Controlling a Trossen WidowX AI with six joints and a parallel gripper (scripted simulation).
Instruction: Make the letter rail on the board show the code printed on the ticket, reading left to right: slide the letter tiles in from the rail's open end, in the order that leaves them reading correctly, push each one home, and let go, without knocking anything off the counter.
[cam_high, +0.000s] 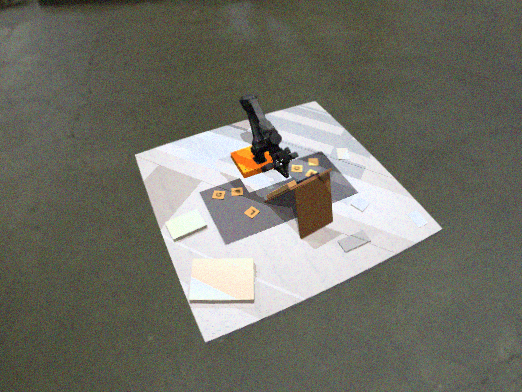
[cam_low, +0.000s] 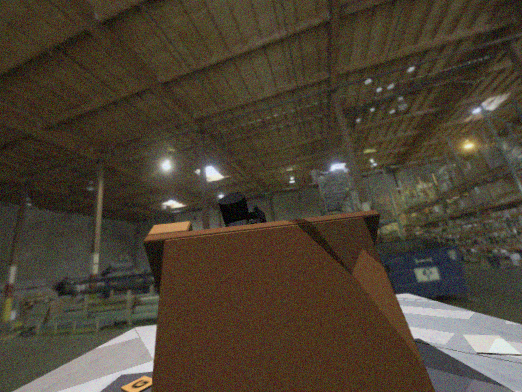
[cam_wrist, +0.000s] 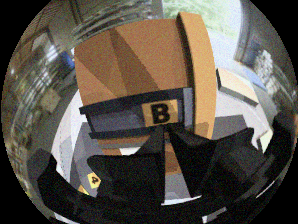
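Now: the white ticket 20 mm behind my gripper tip, 50 mm to the left of it and 110 mm below it. From my gripper tip the other things lie so: dark mat 120 mm behind, 180 mm below; then grey plate 370 mm ahead, 170 mm to the left, 180 mm below.
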